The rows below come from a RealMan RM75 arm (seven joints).
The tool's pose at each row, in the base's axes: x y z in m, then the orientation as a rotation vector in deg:
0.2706, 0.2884, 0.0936, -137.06, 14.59, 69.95
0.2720, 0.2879, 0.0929, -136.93, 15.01, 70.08
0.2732, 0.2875, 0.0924, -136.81, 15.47, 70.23
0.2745, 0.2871, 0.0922, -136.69, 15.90, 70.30
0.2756, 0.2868, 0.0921, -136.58, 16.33, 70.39
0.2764, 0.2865, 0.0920, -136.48, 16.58, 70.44
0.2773, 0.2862, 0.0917, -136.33, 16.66, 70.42
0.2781, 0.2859, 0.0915, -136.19, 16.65, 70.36
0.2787, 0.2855, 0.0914, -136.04, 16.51, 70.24
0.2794, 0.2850, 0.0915, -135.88, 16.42, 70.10
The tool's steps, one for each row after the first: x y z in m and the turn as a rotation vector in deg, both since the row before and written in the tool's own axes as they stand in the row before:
0.0014, 0.0002, -0.0009, 0.16, -0.06, 0.29
0.0011, 0.0001, -0.0008, 0.15, -0.06, 0.32
0.0009, -0.0001, -0.0010, 0.17, -0.02, 0.28
0.0007, -0.0001, -0.0009, 0.16, -0.02, 0.29
0.0005, 0.0000, -0.0007, 0.12, -0.03, 0.16
0.0008, 0.0000, -0.0006, 0.15, -0.04, 0.01
0.0006, 0.0000, -0.0006, 0.14, -0.02, -0.06
0.0004, 0.0002, -0.0006, 0.14, -0.01, -0.17
0.0003, 0.0001, -0.0008, 0.17, 0.00, -0.15

